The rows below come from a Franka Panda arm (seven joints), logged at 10 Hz.
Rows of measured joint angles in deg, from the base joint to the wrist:
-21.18 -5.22 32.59 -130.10 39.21 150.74 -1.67
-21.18 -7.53 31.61 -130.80 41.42 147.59 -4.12
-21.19 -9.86 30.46 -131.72 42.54 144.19 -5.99
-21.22 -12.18 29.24 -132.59 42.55 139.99 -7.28
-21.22 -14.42 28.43 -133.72 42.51 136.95 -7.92
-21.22 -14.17 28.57 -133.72 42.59 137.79 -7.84
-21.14 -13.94 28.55 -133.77 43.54 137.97 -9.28
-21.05 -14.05 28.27 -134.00 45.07 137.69 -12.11
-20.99 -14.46 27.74 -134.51 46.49 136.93 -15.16
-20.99 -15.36 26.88 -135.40 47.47 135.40 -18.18
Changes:
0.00 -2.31 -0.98 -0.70 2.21 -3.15 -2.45
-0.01 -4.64 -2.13 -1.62 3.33 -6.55 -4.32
-0.04 -6.96 -3.35 -2.49 3.34 -10.75 -5.61
-0.04 -9.20 -4.16 -3.62 3.30 -13.79 -6.25
-0.04 -8.95 -4.02 -3.62 3.38 -12.95 -6.17
0.04 -8.72 -4.04 -3.67 4.33 -12.77 -7.61
0.13 -8.83 -4.32 -3.90 5.86 -13.05 -10.44
0.19 -9.24 -4.85 -4.41 7.28 -13.81 -13.49
0.19 -10.14 -5.71 -5.30 8.26 -15.34 -16.51

